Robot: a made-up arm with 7 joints. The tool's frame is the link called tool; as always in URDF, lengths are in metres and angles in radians. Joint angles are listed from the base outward.
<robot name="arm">
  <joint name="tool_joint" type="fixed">
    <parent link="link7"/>
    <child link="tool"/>
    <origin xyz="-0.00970 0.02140 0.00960"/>
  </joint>
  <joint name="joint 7" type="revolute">
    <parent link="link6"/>
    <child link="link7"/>
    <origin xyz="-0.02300 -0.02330 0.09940"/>
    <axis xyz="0 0 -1"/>
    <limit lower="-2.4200" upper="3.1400"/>
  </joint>
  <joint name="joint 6" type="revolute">
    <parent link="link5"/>
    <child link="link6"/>
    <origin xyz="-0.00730 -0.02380 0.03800"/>
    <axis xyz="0 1 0"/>
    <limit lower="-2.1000" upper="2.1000"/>
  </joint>
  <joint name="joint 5" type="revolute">
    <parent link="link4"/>
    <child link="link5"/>
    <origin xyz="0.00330 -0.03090 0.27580"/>
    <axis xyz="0 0 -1"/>
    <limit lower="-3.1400" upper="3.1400"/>
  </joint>
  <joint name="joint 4" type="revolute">
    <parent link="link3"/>
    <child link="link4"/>
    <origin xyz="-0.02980 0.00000 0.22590"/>
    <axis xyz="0 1 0"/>
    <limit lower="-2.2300" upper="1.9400"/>
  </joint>
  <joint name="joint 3" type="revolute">
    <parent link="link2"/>
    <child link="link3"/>
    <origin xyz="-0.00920 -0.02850 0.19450"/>
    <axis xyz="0 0 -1"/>
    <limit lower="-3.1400" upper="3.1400"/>
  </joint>
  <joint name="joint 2" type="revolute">
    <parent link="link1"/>
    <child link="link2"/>
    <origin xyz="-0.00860 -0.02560 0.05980"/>
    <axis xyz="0 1 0"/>
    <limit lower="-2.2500" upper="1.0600"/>
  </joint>
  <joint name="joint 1" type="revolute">
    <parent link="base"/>
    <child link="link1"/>
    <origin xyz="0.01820 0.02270 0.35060"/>
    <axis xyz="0 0 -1"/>
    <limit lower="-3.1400" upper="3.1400"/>
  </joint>
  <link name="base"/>
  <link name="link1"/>
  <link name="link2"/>
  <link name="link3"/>
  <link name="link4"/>
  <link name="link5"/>
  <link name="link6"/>
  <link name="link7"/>
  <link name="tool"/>
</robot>
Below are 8 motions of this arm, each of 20 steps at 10 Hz.
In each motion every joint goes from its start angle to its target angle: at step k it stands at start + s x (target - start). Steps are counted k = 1, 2, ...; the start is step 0. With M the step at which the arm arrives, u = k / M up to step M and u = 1 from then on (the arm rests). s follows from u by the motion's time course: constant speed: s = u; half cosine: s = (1 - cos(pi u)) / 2; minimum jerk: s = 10 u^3 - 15 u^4 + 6 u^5.
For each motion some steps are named. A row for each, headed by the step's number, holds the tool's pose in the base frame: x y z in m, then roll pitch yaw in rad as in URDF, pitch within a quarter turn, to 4 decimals.
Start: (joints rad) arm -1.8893 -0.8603 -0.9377 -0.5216 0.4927 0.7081 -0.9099
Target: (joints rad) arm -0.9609 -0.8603 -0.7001 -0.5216 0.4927 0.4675 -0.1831
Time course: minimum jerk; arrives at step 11
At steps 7, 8, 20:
7: 0.0135 -0.7272 0.8203 -0.4118 -0.6434 2.1325
8: -0.0822 -0.7234 0.8133 -0.3408 -0.7223 1.8844
20: -0.1778 -0.7069 0.8064 -0.2473 -0.7940 1.6169

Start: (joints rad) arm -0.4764 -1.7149 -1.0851 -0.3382 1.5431 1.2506 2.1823
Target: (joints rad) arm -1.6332 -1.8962 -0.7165 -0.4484 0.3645 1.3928 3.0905
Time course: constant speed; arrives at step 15
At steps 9, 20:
9: -0.0289 -0.7527 0.2306 0.4936 0.5876 -1.0793
20: 0.2908 -0.6885 0.1557 0.6482 0.7613 -0.9609

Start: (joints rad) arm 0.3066 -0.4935 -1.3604 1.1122 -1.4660 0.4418 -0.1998
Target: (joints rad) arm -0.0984 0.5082 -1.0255 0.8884 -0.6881 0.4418 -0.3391
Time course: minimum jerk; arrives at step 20
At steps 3, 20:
3: -0.0703 0.3613 0.9759 1.3149 0.5627 3.0943
20: 0.4903 0.2622 0.8993 1.4099 0.1866 2.8344

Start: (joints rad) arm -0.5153 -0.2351 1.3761 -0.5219 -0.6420 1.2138 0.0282
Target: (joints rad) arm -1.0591 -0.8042 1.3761 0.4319 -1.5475 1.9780 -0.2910
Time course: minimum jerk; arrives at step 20
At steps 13, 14, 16, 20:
13: -0.1165 -0.3785 1.0263 0.7665 1.0006 1.7944
14: -0.0971 -0.4001 1.0037 0.8137 0.9854 1.9862
16: -0.0674 -0.4276 0.9695 0.8525 0.9676 2.2405
20: -0.0505 -0.4409 0.9500 0.8612 0.9620 2.3696

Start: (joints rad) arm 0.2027 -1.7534 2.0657 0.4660 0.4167 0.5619 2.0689
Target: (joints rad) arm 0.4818 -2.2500 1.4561 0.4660 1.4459 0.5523 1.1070
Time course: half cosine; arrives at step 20
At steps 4, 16, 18, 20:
4: -0.7231 0.0196 0.0682 -2.4382 0.4604 1.8447
16: -0.6087 0.1088 -0.1248 -2.9611 0.6057 0.9194
18: -0.5962 0.1150 -0.1395 -3.0045 0.5976 0.8303
20: -0.5918 0.1171 -0.1444 -3.0189 0.5941 0.7998

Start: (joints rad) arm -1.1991 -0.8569 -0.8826 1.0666 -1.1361 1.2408 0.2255
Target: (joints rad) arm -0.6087 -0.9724 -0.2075 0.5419 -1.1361 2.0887 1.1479
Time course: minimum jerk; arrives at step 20
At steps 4, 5, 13, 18, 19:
4: -0.3021 -0.1854 0.9023 -2.6463 1.0930 0.2211
5: -0.3014 -0.1853 0.9053 -2.5459 1.0533 0.2939
13: -0.3218 -0.2047 0.8985 -2.0477 0.2290 0.3059
18: -0.3469 -0.2098 0.8769 -2.0198 -0.0635 0.1330
19: -0.3479 -0.2099 0.8761 -2.0193 -0.0728 0.1267

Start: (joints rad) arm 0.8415 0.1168 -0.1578 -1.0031 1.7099 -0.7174 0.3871
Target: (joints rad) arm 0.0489 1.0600 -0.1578 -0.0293 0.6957 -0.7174 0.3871
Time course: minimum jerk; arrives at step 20
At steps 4, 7, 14, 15, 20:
4: -0.1911 0.1769 1.0952 0.9332 -0.1131 -3.0437
7: -0.0854 0.0501 1.1540 0.7320 -0.3918 -2.6959
14: 0.4893 -0.1180 1.0395 -0.3603 -0.2551 -1.0774
15: 0.5458 -0.1045 0.9999 -0.4231 -0.1545 -0.9670
20: 0.6350 -0.0687 0.9199 -0.5096 0.0369 -0.8035

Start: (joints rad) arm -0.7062 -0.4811 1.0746 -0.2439 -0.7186 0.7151 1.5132
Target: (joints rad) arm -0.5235 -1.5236 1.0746 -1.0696 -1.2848 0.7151 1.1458
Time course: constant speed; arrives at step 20
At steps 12, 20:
12: -0.6915 -0.2511 0.6374 0.7605 -0.3495 -1.3998
20: -0.6974 -0.0796 0.2765 1.2314 -0.4146 -1.9103

